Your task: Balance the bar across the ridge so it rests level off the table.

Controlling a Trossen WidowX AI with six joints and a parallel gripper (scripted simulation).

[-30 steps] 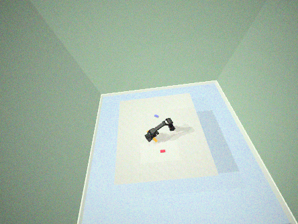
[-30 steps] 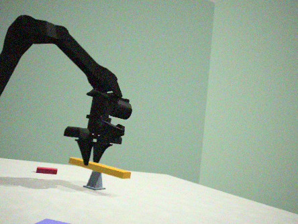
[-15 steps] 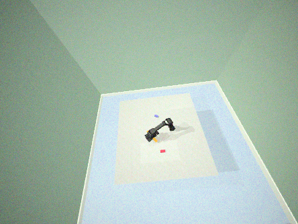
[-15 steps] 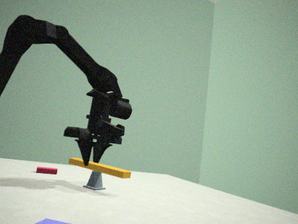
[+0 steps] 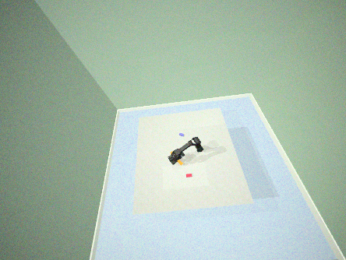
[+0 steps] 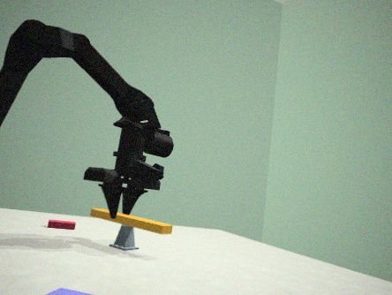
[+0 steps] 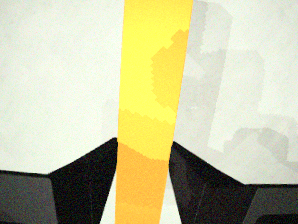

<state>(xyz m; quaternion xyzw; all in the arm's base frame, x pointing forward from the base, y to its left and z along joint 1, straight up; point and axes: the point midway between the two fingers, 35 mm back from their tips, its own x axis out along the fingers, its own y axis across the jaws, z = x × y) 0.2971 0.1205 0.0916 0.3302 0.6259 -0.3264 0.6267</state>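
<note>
My gripper tip is now 20 mm short of the orange bar and 20 mm to the left of it. From my gripper tip the other things lie so: red block: 110 mm behind, 190 mm to the left, 50 mm below; then purple block: 90 mm behind, 370 mm to the right, 50 mm below.
</note>
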